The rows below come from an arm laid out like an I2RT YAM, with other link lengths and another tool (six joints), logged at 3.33 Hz.
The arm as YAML. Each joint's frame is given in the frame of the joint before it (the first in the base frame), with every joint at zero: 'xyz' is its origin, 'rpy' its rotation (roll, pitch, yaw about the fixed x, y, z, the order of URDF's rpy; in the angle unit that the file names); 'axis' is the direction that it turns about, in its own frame. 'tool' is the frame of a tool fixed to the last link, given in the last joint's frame.
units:
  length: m
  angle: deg
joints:
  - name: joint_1
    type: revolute
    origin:
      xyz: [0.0, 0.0, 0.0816]
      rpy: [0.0, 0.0, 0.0]
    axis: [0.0, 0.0, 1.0]
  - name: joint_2
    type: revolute
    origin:
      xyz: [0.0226, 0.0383, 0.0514]
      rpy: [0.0, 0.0, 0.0]
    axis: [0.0, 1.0, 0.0]
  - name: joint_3
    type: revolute
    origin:
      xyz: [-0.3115, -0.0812, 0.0]
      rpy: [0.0, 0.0, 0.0]
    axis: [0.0, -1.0, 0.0]
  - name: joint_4
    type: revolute
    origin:
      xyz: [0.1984, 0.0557, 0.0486]
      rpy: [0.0, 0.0, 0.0]
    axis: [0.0, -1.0, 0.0]
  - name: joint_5
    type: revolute
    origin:
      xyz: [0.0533, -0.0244, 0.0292]
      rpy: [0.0, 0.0, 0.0]
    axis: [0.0, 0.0, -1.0]
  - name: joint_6
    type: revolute
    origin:
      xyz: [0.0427, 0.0, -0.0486]
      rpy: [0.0, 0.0, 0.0]
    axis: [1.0, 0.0, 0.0]
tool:
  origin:
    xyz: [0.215, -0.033, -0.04]
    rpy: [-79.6, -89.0, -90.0]
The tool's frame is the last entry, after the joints.
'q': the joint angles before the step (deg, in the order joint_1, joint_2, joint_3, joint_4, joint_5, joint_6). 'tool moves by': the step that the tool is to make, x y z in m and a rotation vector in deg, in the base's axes. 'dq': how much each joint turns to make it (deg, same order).
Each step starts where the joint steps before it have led.
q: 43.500 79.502 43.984 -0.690 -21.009 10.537
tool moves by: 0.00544 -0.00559 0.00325 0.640 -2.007 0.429
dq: -1.958 -1.000 -1.330 1.401 -1.423 -2.272
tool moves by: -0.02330 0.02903 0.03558 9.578 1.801 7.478
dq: -3.222 -0.866 0.118 4.635 -13.581 1.681
